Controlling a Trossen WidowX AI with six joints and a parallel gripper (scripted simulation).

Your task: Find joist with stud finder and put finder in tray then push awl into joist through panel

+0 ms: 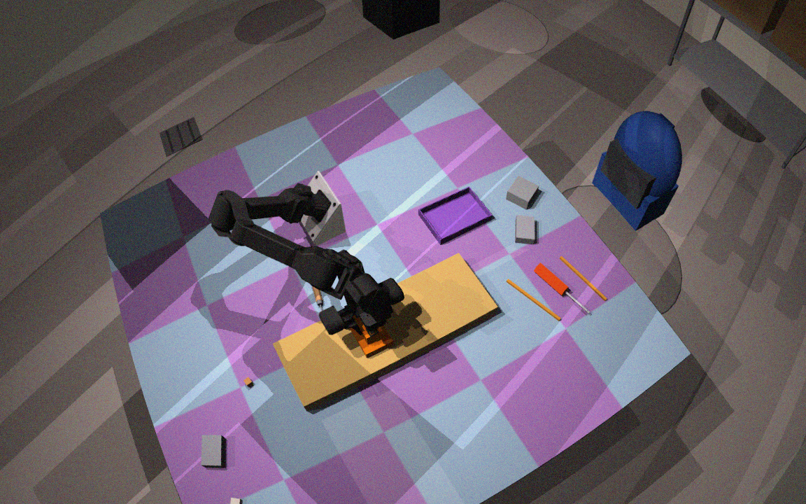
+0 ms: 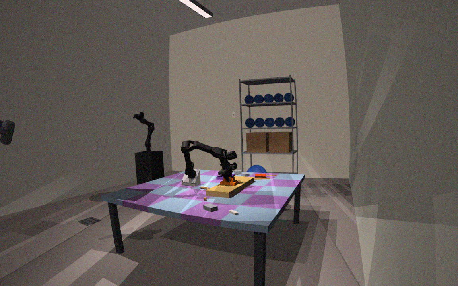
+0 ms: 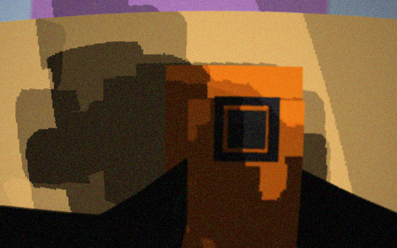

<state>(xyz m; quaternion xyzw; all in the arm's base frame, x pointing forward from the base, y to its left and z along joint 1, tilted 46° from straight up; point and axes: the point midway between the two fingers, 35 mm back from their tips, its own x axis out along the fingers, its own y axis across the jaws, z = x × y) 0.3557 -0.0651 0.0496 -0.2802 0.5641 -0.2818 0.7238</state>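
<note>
Now: the purple tray 18 cm behind my gripper tip, 39 cm to the left of it and 5 cm below it. The rest, counted from my gripper tip: awl: 17 cm behind, 5 cm to the right, 6 cm below; then square indicator window: 2 cm ahead, 3 cm above; then orange stud finder: 1 cm ahead, 2 cm above.
</note>
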